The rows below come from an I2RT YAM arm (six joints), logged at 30 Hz.
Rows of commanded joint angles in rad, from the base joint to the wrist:
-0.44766 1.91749 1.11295 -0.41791 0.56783 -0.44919
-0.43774 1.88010 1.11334 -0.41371 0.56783 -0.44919
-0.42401 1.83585 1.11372 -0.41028 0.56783 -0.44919
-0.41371 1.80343 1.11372 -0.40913 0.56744 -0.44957
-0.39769 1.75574 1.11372 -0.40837 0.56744 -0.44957
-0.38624 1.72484 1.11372 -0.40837 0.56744 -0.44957
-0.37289 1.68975 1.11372 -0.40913 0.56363 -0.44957
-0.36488 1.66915 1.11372 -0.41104 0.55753 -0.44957
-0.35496 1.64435 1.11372 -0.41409 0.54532 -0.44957
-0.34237 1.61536 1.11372 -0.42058 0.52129 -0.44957
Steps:
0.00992 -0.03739 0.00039 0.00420 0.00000 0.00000
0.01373 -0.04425 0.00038 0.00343 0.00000 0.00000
0.01030 -0.03242 0.00000 0.00115 -0.00039 -0.00038
0.01602 -0.04769 0.00000 0.00076 0.00000 0.00000
0.01145 -0.03090 0.00000 0.00000 0.00000 0.00000
0.01335 -0.03509 0.00000 -0.00076 -0.00381 0.00000
0.00801 -0.02060 0.00000 -0.00191 -0.00610 0.00000
0.00992 -0.02480 0.00000 -0.00305 -0.01221 0.00000
0.01259 -0.02899 0.00000 -0.00649 -0.02403 0.00000

